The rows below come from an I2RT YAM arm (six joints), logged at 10 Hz.
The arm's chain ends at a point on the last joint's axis. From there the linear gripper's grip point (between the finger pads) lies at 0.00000 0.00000 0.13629 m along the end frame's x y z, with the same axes.
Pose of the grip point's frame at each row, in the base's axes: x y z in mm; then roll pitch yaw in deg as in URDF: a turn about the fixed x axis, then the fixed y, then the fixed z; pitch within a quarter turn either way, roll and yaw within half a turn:
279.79 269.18 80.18 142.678 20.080 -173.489
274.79 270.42 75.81 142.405 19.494 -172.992
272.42 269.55 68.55 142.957 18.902 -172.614
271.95 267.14 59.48 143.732 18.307 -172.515
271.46 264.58 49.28 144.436 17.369 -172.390
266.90 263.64 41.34 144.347 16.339 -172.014
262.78 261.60 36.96 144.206 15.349 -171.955
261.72 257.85 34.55 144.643 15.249 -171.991
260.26 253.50 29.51 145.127 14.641 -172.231
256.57 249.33 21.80 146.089 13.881 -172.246
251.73 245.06 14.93 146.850 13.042 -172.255
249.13 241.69 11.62 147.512 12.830 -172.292
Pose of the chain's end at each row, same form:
252.19 182.86 181.98 142.678 20.080 -173.489
249.17 183.50 177.61 142.405 19.494 -172.992
248.03 183.60 171.47 142.957 18.902 -172.614
248.23 182.71 163.80 143.732 18.307 -172.515
249.15 181.63 155.09 144.436 17.369 -172.390
247.08 180.64 147.61 144.347 16.339 -172.014
244.96 178.58 143.57 144.206 15.349 -171.955
243.76 175.68 141.79 144.643 15.249 -171.991
242.79 172.47 137.69 145.127 14.641 -172.231
239.94 170.33 131.60 146.089 13.881 -172.246
236.26 167.74 126.09 146.850 13.042 -172.255
233.65 165.72 123.71 147.512 12.830 -172.292

